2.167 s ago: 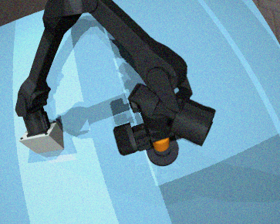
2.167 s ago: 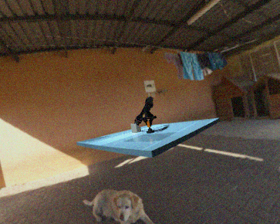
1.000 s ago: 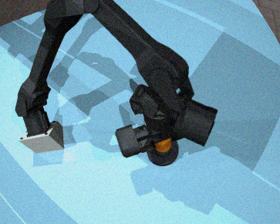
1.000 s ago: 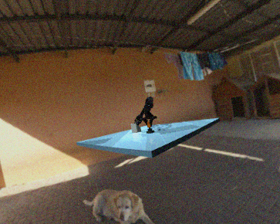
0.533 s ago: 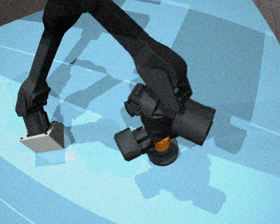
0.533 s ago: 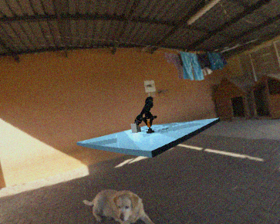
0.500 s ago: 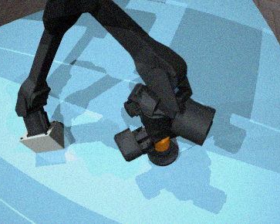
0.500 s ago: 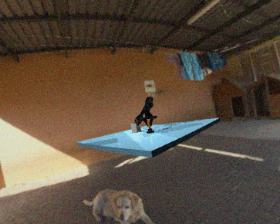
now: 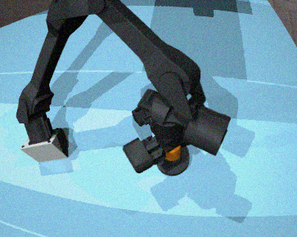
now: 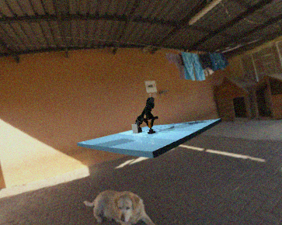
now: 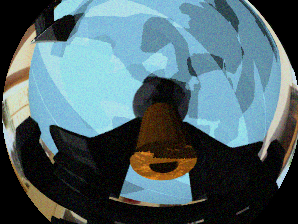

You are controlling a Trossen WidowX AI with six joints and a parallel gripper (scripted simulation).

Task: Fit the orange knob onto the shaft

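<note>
My gripper tip is 2 cm below the orange knob. The rest, counted from my gripper tip: dark round pedestal 4 cm below.
</note>
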